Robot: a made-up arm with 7 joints.
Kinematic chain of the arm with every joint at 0, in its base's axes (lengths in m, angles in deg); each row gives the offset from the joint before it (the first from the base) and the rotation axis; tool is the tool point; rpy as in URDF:
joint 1: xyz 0 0 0.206 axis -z
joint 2: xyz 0 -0.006 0.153 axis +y
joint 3: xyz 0 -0.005 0.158 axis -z
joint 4: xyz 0 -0.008 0.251 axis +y
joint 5: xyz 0 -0.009 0.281 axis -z
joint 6: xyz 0 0 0.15 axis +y
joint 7: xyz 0 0 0.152 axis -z
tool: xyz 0 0 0 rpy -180 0 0
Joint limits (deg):
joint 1: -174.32..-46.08
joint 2: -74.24..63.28
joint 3: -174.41..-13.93
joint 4: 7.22..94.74
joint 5: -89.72..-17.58
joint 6: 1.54..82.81
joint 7: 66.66..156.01
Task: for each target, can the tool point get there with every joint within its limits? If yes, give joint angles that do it. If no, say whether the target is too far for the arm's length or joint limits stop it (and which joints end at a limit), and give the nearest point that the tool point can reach.
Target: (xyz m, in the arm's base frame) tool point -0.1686 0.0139 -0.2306
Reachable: no: joint limits stop it (at a limit: joint 1, joint 2, joint 4, joint 5) | nearest point -0.3242 -0.1886 -0.0353 | short by 0.321 m
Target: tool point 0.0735 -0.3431 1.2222
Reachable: yes | joints -116.75 -8.01 -136.28 19.33 -62.45 44.30 135.19
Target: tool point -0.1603 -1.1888 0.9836
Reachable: no: too far | nearest point -0.1174 -0.8703 0.8163 | short by 0.362 m
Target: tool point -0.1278 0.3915 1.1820
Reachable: yes | joints -72.02 34.42 -114.04 31.10 -72.29 37.31 132.86
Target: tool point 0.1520 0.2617 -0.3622
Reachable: no: joint limits stop it (at a limit: joint 1, joint 2, joint 3, joint 4, joint 5) | nearest point 0.2294 0.4272 0.0207 | short by 0.424 m
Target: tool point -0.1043 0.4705 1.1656
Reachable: yes | joints -63.18 23.52 -81.30 30.50 -57.46 20.63 102.21
